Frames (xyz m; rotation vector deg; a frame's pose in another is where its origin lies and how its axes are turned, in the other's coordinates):
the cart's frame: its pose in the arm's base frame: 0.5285 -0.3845 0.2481 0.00 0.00 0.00
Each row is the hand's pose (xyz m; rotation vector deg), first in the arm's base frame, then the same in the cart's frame.
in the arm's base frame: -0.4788 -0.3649 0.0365 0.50 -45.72 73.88
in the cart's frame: -1.0073 0.0196 -0.2116 0.50 -45.72 73.88
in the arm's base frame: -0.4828 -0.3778 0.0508 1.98 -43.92 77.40
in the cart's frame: -1.0113 0.0067 -0.1973 1.98 -43.92 77.40
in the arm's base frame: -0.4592 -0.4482 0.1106 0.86 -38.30 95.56
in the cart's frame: -0.9877 -0.0637 -0.1375 0.86 -38.30 95.56
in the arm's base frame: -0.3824 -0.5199 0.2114 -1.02 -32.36 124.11
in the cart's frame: -0.9109 -0.1354 -0.0367 -1.02 -32.36 124.11
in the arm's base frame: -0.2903 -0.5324 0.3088 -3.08 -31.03 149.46
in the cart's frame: -0.8188 -0.1479 0.0607 -3.08 -31.03 149.46
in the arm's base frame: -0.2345 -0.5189 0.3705 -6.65 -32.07 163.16
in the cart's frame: -0.7630 -0.1344 0.1224 -6.65 -32.07 163.16
